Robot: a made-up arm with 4 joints.
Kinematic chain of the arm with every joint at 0, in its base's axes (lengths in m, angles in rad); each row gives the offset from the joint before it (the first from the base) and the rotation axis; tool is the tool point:
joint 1: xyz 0 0 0.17 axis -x
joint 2: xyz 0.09 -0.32 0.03 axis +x
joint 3: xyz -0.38 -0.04 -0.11 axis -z
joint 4: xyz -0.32 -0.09 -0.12 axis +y
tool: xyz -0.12 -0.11 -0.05
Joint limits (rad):
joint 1: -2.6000..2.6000
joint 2: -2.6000..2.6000
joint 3: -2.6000..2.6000
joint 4: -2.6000..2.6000
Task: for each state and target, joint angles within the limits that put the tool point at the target. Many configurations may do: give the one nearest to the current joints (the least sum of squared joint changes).
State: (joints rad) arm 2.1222 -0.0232 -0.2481 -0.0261
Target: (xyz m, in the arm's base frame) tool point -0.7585 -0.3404 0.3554
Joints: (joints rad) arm 1.3215 0.5117 0.2994 -0.1875
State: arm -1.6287 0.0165 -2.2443 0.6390
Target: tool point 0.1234 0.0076 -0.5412
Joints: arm -1.5364 -0.5352 -2.1530 0.2204
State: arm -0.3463 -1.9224 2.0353 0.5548
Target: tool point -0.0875 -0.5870 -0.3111
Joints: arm -0.4271 -2.1255 2.4129 0.3702
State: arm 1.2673 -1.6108 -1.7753 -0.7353
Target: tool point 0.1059 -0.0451 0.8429
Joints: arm 0.9723 -1.8697 -2.2353 -0.6375
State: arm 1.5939 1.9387 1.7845 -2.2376
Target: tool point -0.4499 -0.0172 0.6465
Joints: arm 0.6770 2.5041 1.7582 -2.4299
